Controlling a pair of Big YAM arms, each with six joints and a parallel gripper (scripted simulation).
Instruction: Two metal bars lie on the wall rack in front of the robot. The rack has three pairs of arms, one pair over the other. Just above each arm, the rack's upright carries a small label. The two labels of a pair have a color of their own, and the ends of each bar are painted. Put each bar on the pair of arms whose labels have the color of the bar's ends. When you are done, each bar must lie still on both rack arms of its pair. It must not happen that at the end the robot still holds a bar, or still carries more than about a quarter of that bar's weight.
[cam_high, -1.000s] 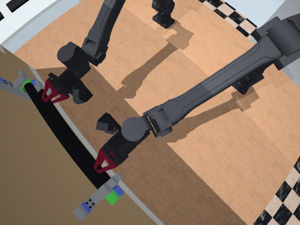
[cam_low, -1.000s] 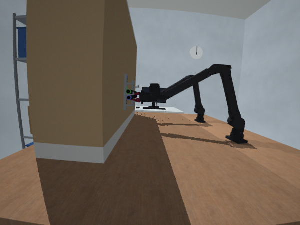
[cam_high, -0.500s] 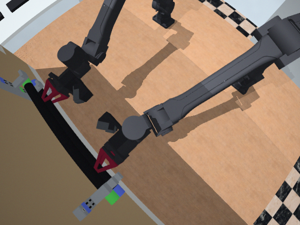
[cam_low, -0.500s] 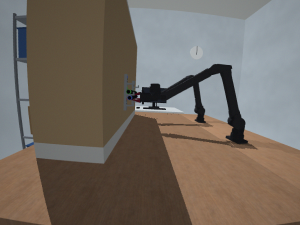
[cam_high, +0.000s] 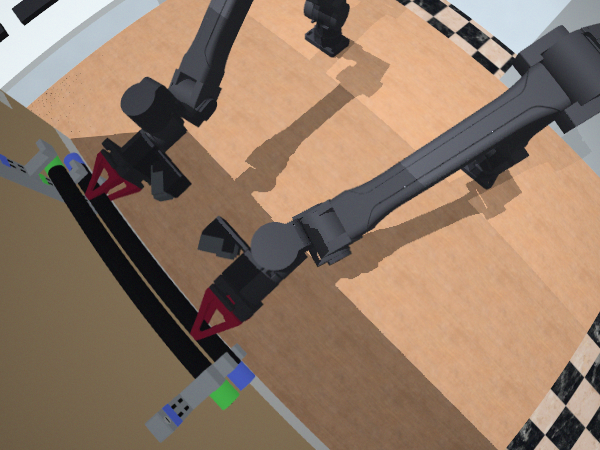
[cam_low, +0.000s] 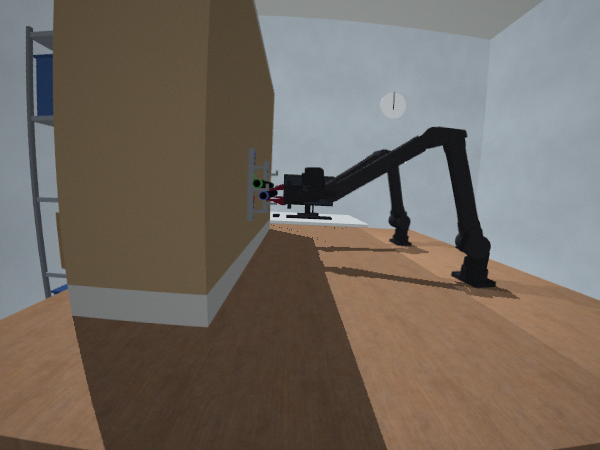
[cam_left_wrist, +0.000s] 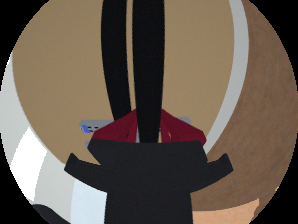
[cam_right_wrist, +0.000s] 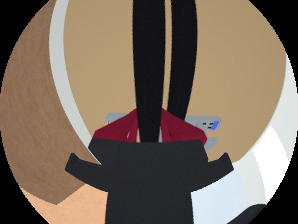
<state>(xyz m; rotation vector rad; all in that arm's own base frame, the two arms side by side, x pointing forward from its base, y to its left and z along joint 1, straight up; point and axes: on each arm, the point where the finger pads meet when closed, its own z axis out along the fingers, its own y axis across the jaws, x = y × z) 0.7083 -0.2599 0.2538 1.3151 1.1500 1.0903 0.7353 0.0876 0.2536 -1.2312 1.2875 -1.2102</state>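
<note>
Right now the blue-ended bar is 150 mm to the left of my right hand. Round my right hand: brown wall 210 mm ahead, 200 mm above, 170 mm to the left; then green-ended bar 150 mm to the left, 40 mm above, 20 mm ahead.
</note>
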